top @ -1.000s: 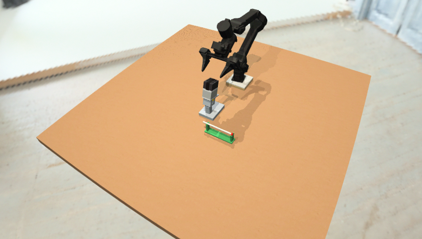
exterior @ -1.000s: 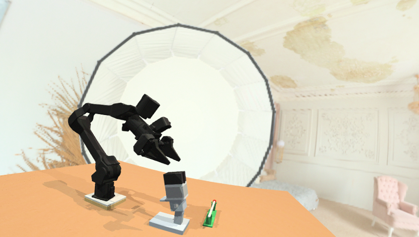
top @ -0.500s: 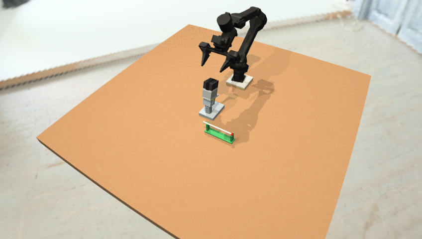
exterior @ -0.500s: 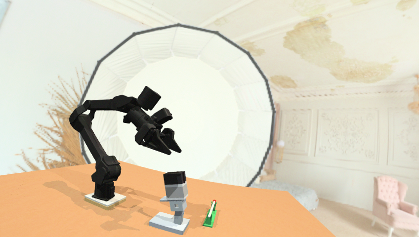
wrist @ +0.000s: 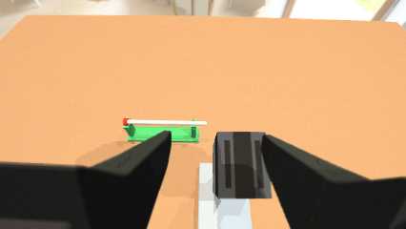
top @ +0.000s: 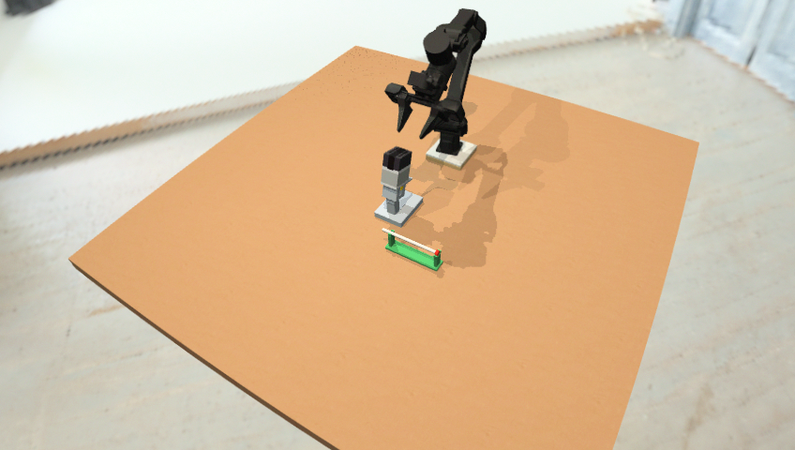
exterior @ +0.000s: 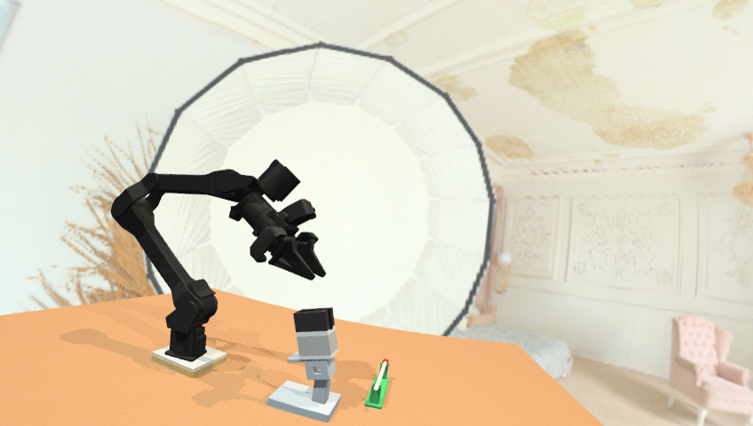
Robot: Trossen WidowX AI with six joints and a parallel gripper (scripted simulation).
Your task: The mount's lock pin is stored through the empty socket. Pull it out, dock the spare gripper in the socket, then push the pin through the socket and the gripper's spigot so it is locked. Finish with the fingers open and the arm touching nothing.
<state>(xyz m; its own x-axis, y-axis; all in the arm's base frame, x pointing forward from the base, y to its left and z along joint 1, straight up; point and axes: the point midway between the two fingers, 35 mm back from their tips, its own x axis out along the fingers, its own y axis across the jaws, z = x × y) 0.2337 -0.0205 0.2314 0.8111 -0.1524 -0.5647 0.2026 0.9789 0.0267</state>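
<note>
The green pin rest lies 210 mm below my gripper tip, 140 mm ahead of it and 60 mm to the left of it. The rest, counted from my gripper tip: spare gripper 110 mm below, 30 mm to the right, 10 mm ahead; then grey mount 180 mm below, 30 mm to the right, 10 mm ahead.
</note>
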